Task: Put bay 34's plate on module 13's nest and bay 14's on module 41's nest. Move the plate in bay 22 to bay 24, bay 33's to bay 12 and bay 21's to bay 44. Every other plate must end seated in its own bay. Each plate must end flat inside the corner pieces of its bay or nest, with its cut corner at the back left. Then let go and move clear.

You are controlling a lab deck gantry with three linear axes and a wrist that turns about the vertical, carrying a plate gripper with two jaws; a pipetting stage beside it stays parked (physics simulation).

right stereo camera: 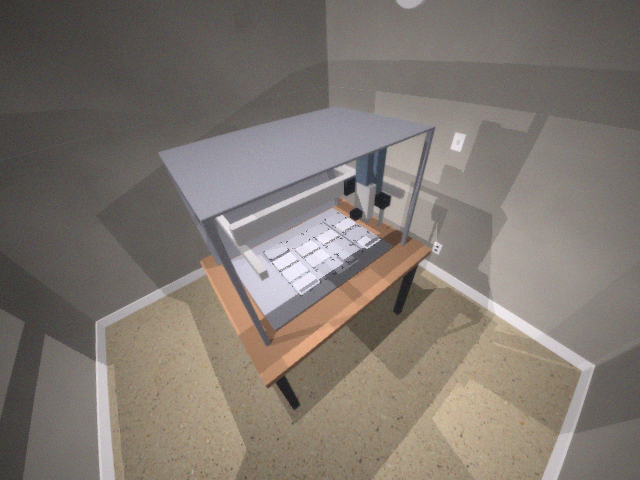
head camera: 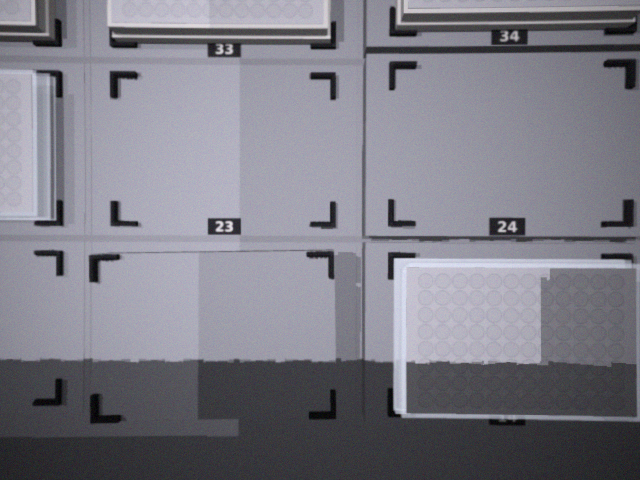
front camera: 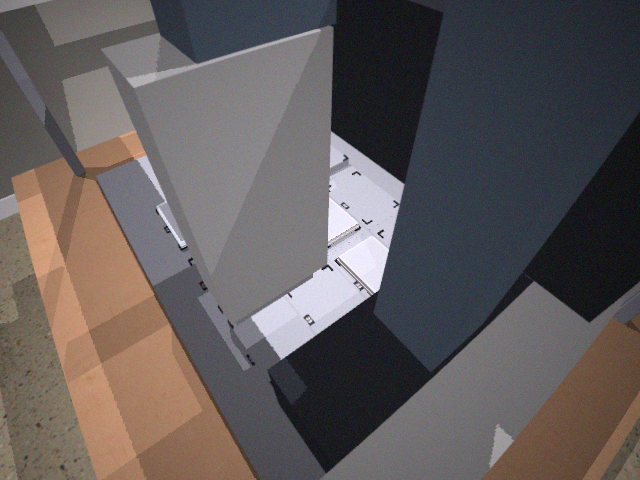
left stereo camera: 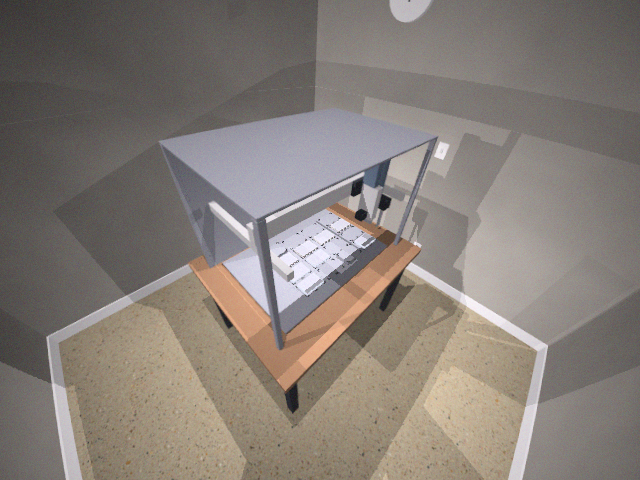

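Seen in the pictures: gripper, between the fingertips: (right stereo camera: 372, 221); robot's base, origin of its link: (right stereo camera: 301, 295) (front camera: 157, 210) (left stereo camera: 307, 296).
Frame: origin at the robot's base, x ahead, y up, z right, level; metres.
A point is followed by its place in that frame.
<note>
In the head view, bay 33's plate (head camera: 217, 12) @(x 0.392, y 0.014, z -0.224 m) and bay 34's plate (head camera: 516, 7) @(x 0.553, y 0.029, z -0.218 m) show at the top. Bay 22's plate (head camera: 18, 149) @(x 0.280, y 0.014, z -0.146 m) shows partly at the left. Bay 14's plate (head camera: 485, 320) @(x 0.538, y 0.029, z -0.054 m) lies inside its corner pieces. Bay 24 (head camera: 506, 144) @(x 0.555, y 0.015, z -0.150 m) and module 13's nest (head camera: 149, 310) @(x 0.355, y 0.019, z -0.056 m) are empty. Bay 21's plate (right stereo camera: 293, 270) @(x 0.059, y 0.014, z -0.160 m) and module 41's nest (right stereo camera: 277, 253) @(x 0.058, y 0.019, z -0.337 m) show small in the right stereo view. Bay 33's plate (front camera: 367, 258) @(x 0.365, y 0.014, z -0.254 m) shows partly in the front view. The gripper's jaws cannot be made out; the large tool bodies cover much of the deck in the front view.
A grey tool body (front camera: 248, 170) @(x 0.478, y 0.407, z -0.013 m) and a blue column (front camera: 480, 155) @(x 0.581, y 0.469, z -0.032 m) stand over the front view. Bay 32's plate (front camera: 338, 222) @(x 0.266, y 0.014, z -0.268 m) and bay 11's plate (front camera: 173, 229) @(x 0.085, y 0.014, z -0.005 m) partly show. A pale beam (right stereo camera: 294, 196) runs under the enclosure roof (right stereo camera: 310, 155) @(x 0.141, y 0.691, z -0.008 m).
</note>
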